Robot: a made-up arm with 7 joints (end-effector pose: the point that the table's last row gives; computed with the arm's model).
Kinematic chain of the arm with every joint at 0, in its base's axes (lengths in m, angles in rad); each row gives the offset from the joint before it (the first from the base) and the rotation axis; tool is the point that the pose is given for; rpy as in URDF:
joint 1: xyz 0 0 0.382 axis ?
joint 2: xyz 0 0 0 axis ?
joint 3: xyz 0 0 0.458 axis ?
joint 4: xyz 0.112 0 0 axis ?
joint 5: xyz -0.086 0 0.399 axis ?
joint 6: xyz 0 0 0 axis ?
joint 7: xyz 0.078 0 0 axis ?
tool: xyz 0 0 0 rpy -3.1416 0 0
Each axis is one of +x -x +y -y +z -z.
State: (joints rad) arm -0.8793 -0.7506 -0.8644 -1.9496 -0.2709 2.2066 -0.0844
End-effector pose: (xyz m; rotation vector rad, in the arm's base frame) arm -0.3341 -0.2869 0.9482 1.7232 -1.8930 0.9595
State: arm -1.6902 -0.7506 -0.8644 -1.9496 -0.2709 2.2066 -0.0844
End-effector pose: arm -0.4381 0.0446 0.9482 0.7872 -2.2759 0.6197
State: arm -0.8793 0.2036 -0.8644 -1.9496 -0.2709 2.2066 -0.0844
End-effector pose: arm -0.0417 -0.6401 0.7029 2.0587 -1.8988 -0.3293
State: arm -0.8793 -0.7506 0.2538 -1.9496 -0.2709 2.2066 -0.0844
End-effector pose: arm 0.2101 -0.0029 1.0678 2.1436 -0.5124 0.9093
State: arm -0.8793 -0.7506 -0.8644 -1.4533 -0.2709 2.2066 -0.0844
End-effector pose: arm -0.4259 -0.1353 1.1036 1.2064 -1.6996 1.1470
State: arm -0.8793 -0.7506 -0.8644 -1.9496 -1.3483 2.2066 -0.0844
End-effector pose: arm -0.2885 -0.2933 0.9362 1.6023 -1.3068 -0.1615
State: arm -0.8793 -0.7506 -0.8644 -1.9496 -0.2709 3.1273 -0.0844
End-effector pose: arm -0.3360 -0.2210 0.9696 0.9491 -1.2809 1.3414
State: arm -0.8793 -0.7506 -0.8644 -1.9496 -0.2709 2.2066 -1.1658
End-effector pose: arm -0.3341 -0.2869 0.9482 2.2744 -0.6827 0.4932
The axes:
joint 1: +z
joint 2: +y
joint 3: +z
joint 4: -y
joint 5: +z
joint 6: -y
joint 7: -z

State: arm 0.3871 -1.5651 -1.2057 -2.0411 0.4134 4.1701 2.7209
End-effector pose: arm -0.2196 -0.5636 0.5349 1.5982 -0.0577 -0.0952
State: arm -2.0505 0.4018 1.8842 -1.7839 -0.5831 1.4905 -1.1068
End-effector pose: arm 0.5009 -0.2659 0.8538 2.6739 1.4542 -0.3724
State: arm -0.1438 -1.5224 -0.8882 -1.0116 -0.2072 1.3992 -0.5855
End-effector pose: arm -0.8024 -0.2593 0.7176 1.8667 -0.9524 2.1494
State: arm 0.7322 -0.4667 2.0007 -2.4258 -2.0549 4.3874 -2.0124
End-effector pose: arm -0.4321 0.0655 0.5350 2.3149 0.9851 -0.3163
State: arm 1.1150 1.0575 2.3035 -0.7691 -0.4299 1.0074 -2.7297
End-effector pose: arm -0.0165 0.6695 1.0097 2.1572 -0.6981 -0.6776
